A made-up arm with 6 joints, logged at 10 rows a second.
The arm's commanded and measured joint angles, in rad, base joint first. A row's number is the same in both.
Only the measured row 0 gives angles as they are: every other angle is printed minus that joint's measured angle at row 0.
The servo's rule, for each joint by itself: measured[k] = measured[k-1] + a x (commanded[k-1-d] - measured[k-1]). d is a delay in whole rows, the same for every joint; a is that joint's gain. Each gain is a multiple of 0.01, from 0.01 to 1. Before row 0 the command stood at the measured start. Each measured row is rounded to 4 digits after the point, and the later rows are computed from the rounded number. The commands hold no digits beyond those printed.
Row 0, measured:
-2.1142, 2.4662, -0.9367, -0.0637, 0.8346, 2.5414
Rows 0 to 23, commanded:
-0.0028, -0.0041, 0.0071, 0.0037, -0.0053, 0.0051
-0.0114, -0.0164, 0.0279, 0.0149, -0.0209, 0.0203
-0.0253, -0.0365, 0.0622, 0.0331, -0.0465, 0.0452
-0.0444, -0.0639, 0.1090, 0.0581, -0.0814, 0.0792
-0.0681, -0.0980, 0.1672, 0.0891, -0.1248, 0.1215
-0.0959, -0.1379, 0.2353, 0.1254, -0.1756, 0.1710
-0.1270, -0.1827, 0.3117, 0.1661, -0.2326, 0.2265
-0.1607, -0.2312, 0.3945, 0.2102, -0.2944, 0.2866
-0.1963, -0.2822, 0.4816, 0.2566, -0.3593, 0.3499
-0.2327, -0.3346, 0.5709, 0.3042, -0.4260, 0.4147
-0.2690, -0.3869, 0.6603, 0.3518, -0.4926, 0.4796
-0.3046, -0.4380, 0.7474, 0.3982, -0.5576, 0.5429
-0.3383, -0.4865, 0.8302, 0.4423, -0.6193, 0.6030
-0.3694, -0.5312, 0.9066, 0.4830, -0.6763, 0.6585
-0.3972, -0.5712, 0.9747, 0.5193, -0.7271, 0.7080
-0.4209, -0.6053, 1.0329, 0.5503, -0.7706, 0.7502
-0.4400, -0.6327, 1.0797, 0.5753, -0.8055, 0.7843
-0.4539, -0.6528, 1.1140, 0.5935, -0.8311, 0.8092
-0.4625, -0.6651, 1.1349, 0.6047, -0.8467, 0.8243
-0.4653, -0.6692, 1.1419, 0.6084, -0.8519, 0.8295
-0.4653, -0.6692, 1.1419, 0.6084, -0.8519, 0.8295
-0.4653, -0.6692, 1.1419, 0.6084, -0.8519, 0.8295
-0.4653, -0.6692, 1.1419, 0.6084, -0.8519, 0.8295
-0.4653, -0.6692, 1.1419, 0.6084, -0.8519, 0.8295
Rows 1 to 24, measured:
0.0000, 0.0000, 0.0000, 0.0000, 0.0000, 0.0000
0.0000, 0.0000, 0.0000, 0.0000, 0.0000, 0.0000
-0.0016, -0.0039, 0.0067, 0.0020, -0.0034, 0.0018
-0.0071, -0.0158, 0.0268, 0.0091, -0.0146, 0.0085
-0.0173, -0.0355, 0.0604, 0.0223, -0.0350, 0.0217
-0.0325, -0.0625, 0.1066, 0.0420, -0.0647, 0.0424
-0.0524, -0.0962, 0.1642, 0.0679, -0.1032, 0.0709
-0.0768, -0.1358, 0.2317, 0.0995, -0.1495, 0.1069
-0.1049, -0.1804, 0.3077, 0.1361, -0.2027, 0.1500
-0.1361, -0.2287, 0.3902, 0.1769, -0.2614, 0.1992
-0.1698, -0.2795, 0.4770, 0.2207, -0.3241, 0.2535
-0.2050, -0.3318, 0.5662, 0.2666, -0.3893, 0.3115
-0.2408, -0.3841, 0.6556, 0.3135, -0.4554, 0.3720
-0.2765, -0.4353, 0.7428, 0.3601, -0.5208, 0.4335
-0.3111, -0.4839, 0.8258, 0.4053, -0.5838, 0.4945
-0.3437, -0.5288, 0.9026, 0.4480, -0.6430, 0.5535
-0.3737, -0.5691, 0.9711, 0.4872, -0.6968, 0.6091
-0.4001, -0.6035, 1.0298, 0.5219, -0.7440, 0.6599
-0.4224, -0.6312, 1.0772, 0.5513, -0.7834, 0.7047
-0.4400, -0.6517, 1.1122, 0.5745, -0.8139, 0.7423
-0.4526, -0.6644, 1.1338, 0.5911, -0.8349, 0.7718
-0.4597, -0.6690, 1.1415, 0.6006, -0.8458, 0.7926
-0.4628, -0.6692, 1.1419, 0.6049, -0.8497, 0.8059
-0.4642, -0.6692, 1.1419, 0.6068, -0.8511, 0.8144
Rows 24 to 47, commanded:
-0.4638, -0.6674, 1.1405, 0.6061, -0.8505, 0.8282
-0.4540, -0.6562, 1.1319, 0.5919, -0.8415, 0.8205
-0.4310, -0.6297, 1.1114, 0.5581, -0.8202, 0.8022
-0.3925, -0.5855, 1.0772, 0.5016, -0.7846, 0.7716
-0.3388, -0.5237, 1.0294, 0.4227, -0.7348, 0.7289
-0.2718, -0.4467, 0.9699, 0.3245, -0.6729, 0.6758
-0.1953, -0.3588, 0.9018, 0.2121, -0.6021, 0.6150
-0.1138, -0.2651, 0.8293, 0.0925, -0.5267, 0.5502
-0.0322, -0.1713, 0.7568, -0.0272, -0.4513, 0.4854
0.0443, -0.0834, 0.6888, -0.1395, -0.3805, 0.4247
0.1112, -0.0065, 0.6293, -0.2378, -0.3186, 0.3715
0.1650, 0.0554, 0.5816, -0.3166, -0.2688, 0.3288
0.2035, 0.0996, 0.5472, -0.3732, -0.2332, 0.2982
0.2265, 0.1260, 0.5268, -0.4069, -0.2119, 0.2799
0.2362, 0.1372, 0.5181, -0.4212, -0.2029, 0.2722
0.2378, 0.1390, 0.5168, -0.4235, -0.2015, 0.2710
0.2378, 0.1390, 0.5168, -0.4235, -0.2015, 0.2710
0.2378, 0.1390, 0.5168, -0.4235, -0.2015, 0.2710
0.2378, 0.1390, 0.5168, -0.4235, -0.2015, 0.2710
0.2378, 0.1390, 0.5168, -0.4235, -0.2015, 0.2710
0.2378, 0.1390, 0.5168, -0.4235, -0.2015, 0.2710
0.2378, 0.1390, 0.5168, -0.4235, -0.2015, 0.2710
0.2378, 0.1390, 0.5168, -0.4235, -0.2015, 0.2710
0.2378, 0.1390, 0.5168, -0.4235, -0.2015, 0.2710
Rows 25 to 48, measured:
-0.4648, -0.6692, 1.1419, 0.6077, -0.8516, 0.8198
-0.4651, -0.6692, 1.1419, 0.6081, -0.8518, 0.8233
-0.4644, -0.6675, 1.1406, 0.6070, -0.8510, 0.8251
-0.4586, -0.6568, 1.1323, 0.5987, -0.8449, 0.8234
-0.4431, -0.6311, 1.1124, 0.5764, -0.8291, 0.8158
-0.4148, -0.5878, 1.0790, 0.5353, -0.8006, 0.7999
-0.3722, -0.5269, 1.0319, 0.4734, -0.7585, 0.7743
-0.3160, -0.4507, 0.9730, 0.3915, -0.7037, 0.7388
-0.2484, -0.3634, 0.9054, 0.2928, -0.6387, 0.6942
-0.1730, -0.2700, 0.8331, 0.1826, -0.5670, 0.6424
-0.0942, -0.1762, 0.7606, 0.0672, -0.4930, 0.5859
-0.0166, -0.0880, 0.6924, -0.0465, -0.4210, 0.5279
0.0550, -0.0106, 0.6325, -0.1517, -0.3555, 0.4716
0.1166, 0.0521, 0.5841, -0.2424, -0.3000, 0.4202
0.1653, 0.0972, 0.5490, -0.3143, -0.2572, 0.3763
0.1996, 0.1246, 0.5279, -0.3652, -0.2282, 0.3416
0.2201, 0.1366, 0.5186, -0.3960, -0.2120, 0.3166
0.2300, 0.1389, 0.5169, -0.4111, -0.2053, 0.3002
0.2344, 0.1390, 0.5168, -0.4179, -0.2029, 0.2897
0.2363, 0.1390, 0.5168, -0.4210, -0.2020, 0.2830
0.2371, 0.1390, 0.5168, -0.4224, -0.2017, 0.2787
0.2375, 0.1390, 0.5168, -0.4230, -0.2016, 0.2759
0.2377, 0.1390, 0.5168, -0.4233, -0.2015, 0.2741
0.2378, 0.1390, 0.5168, -0.4234, -0.2015, 0.2730

